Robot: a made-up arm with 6 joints. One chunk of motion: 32 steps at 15 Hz.
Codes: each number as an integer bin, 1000 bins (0 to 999) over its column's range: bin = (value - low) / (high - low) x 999, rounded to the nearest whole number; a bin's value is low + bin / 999 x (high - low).
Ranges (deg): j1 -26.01..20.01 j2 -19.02..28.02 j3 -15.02..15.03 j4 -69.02..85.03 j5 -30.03..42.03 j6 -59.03..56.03
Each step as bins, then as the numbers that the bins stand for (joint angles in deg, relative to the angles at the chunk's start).
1 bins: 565 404 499 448 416 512
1 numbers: 0.02 0.00 -0.01 0.06 -0.02 -0.06
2 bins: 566 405 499 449 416 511
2 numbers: 0.06 0.05 -0.01 0.22 -0.02 -0.18
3 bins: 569 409 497 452 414 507
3 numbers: 0.20 0.24 -0.07 0.68 -0.17 -0.64
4 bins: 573 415 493 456 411 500
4 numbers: 0.39 0.52 -0.19 1.30 -0.38 -1.44
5 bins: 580 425 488 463 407 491
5 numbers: 0.71 0.99 -0.34 2.38 -0.67 -2.48
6 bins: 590 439 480 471 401 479
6 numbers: 1.17 1.65 -0.58 3.61 -1.11 -3.86
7 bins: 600 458 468 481 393 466
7 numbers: 1.63 2.55 -0.94 5.15 -1.68 -5.36
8 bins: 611 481 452 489 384 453
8 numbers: 2.14 3.63 -1.42 6.39 -2.33 -6.86
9 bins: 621 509 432 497 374 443
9 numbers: 2.60 4.95 -2.03 7.62 -3.05 -8.01
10 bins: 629 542 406 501 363 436
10 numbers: 2.97 6.50 -2.81 8.24 -3.85 -8.81
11 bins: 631 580 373 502 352 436
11 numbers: 3.06 8.29 -3.80 8.39 -4.64 -8.81
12 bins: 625 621 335 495 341 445
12 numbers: 2.78 10.22 -4.94 7.31 -5.43 -7.78
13 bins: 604 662 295 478 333 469
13 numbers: 1.81 12.15 -6.15 4.69 -6.01 -5.01
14 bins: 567 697 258 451 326 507
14 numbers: 0.11 13.80 -7.26 0.53 -6.51 -0.64
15 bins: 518 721 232 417 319 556
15 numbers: -2.15 14.93 -8.04 -4.72 -7.02 5.01
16 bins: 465 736 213 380 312 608
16 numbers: -4.59 15.64 -8.61 -10.42 -7.52 11.00
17 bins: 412 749 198 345 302 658
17 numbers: -7.03 16.25 -9.06 -15.82 -8.25 16.76
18 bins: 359 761 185 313 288 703
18 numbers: -9.47 16.81 -9.46 -20.75 -9.26 21.94
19 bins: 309 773 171 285 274 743
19 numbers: -11.78 17.38 -9.88 -25.07 -10.27 26.55
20 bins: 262 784 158 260 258 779
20 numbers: -13.94 17.90 -10.27 -28.93 -11.42 30.69
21 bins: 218 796 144 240 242 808
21 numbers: -15.97 18.46 -10.69 -32.01 -12.57 34.03
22 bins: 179 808 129 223 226 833
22 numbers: -17.76 19.03 -11.14 -34.63 -13.73 36.91
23 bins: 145 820 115 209 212 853
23 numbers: -19.33 19.59 -11.56 -36.79 -14.74 39.21
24 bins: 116 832 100 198 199 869
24 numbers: -20.67 20.16 -12.01 -38.49 -15.68 41.06
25 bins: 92 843 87 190 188 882
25 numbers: -21.77 20.67 -12.40 -39.72 -16.47 42.55
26 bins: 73 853 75 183 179 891
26 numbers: -22.65 21.15 -12.76 -40.80 -17.12 43.59
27 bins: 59 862 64 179 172 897
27 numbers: -23.29 21.57 -13.09 -41.42 -17.62 44.28
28 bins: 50 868 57 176 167 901
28 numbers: -23.71 21.85 -13.31 -41.88 -17.98 44.74
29 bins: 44 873 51 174 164 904
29 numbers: -23.98 22.09 -13.49 -42.19 -18.20 45.09
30 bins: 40 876 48 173 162 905
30 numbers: -24.17 22.23 -13.58 -42.34 -18.34 45.20
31 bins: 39 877 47 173 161 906
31 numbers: -24.21 22.28 -13.61 -42.34 -18.42 45.32
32 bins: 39 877 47 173 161 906
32 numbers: -24.21 22.28 -13.61 -42.34 -18.42 45.32
